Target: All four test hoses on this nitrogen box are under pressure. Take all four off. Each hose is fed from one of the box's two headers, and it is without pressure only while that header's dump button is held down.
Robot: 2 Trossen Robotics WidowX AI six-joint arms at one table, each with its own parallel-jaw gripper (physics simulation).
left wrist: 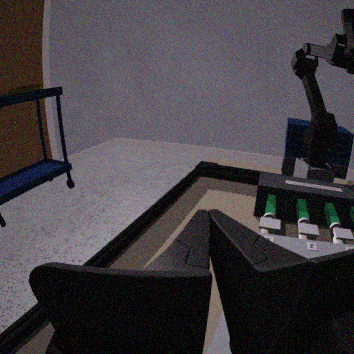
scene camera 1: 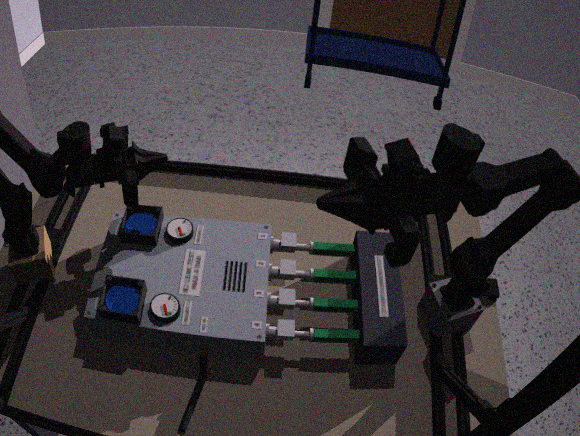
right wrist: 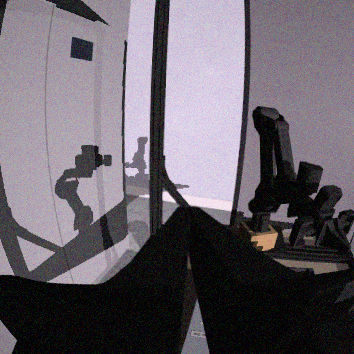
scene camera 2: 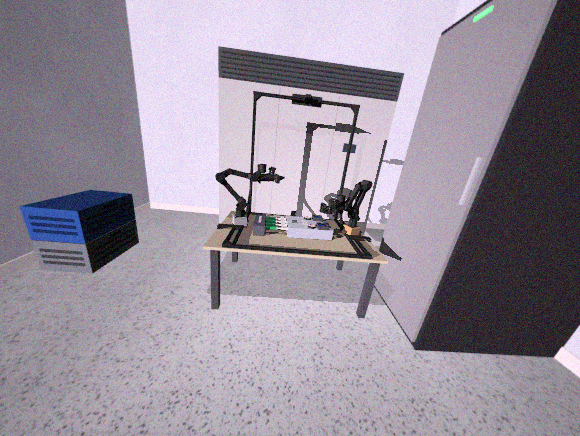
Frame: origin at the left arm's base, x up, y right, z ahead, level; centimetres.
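Where they show: left gripper, fingertip midpoint: [left wrist: 206,218] [scene camera 1: 167,157] [right wrist: 348,249] [scene camera 2: 319,211]; right gripper, fingertip midpoint: [scene camera 1: 317,203] [right wrist: 186,216] [scene camera 2: 284,177]; left arm's base at its link origin: [scene camera 1: 26,245] [right wrist: 258,226] [scene camera 2: 352,225]; right arm's base at its link origin: [left wrist: 315,163] [scene camera 1: 457,296] [scene camera 2: 239,215].
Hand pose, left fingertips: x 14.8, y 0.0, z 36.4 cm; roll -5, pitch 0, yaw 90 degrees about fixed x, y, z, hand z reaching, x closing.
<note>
Things, the pixels of their top centre, and the offset from my left fingertips. "*": a spot on its surface instead.
- nitrogen box at a spot on its surface: [scene camera 1: 215,310] * dx -15.2, dy +26.1, dz +2.1 cm
- upper blue dump button at its top centre: [scene camera 1: 141,224] dx -13.6, dy +2.9, dz -7.4 cm
- upper gauge at a spot on its surface: [scene camera 1: 179,230] * dx -13.6, dy +6.9, dz +0.2 cm
- lower gauge at a spot on its surface: [scene camera 1: 165,307] * dx -13.6, dy +24.2, dz -6.9 cm
- dark block at a spot on its surface: [scene camera 1: 392,322] * dx -15.2, dy +39.2, dz +31.9 cm
In scene camera 1 the nitrogen box [scene camera 1: 215,310] lies flat, with an upper blue dump button [scene camera 1: 141,225] and a lower one [scene camera 1: 123,300], each in a dark housing. Beside them are an upper gauge [scene camera 1: 179,230] and a lower gauge [scene camera 1: 165,307]. Four green hoses [scene camera 1: 333,248] [scene camera 1: 334,274] [scene camera 1: 335,304] [scene camera 1: 336,335] sit in line on the fittings at the box's right side. My left gripper [scene camera 1: 164,157] [left wrist: 206,218] is shut and empty, behind the upper button; a dark part beneath it overlaps that housing's back edge. My right gripper [scene camera 1: 321,201] [right wrist: 186,216] is shut and empty, above and behind the hoses.
A dark block [scene camera 1: 392,322] stands at the hoses' right ends. Black frame rails [scene camera 1: 250,172] border the table. A blue cart [scene camera 1: 375,56] stands on the floor beyond. In scene camera 2 a tall cabinet [scene camera 2: 450,165] stands right of the table.
</note>
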